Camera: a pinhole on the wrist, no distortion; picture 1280 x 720 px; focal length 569.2 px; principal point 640.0 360.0 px. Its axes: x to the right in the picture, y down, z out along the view. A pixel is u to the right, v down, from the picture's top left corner.
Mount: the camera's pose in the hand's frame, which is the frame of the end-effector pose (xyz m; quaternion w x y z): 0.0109 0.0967 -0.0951 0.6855 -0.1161 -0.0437 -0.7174
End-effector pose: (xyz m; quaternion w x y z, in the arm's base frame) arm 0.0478 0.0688 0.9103 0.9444 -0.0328 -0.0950 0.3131
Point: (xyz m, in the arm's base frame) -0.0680 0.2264 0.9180
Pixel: 380.8 264.2
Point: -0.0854 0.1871 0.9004
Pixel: 413.1 71.5
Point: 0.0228 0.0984 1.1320
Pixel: 941.4 353.0
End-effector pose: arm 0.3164 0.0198 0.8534 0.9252 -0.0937 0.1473 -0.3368
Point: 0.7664 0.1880 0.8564
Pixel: 244.4 633.4
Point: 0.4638 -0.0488 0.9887
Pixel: 987.0 570.6
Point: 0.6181 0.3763 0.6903
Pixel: outside the picture
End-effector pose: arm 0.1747 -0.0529 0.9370 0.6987 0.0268 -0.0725 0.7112
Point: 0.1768 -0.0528 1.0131
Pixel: 1200.1 316.6
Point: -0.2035 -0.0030 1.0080
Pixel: 105.9 414.5
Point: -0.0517 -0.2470 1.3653
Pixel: 671.6 156.1
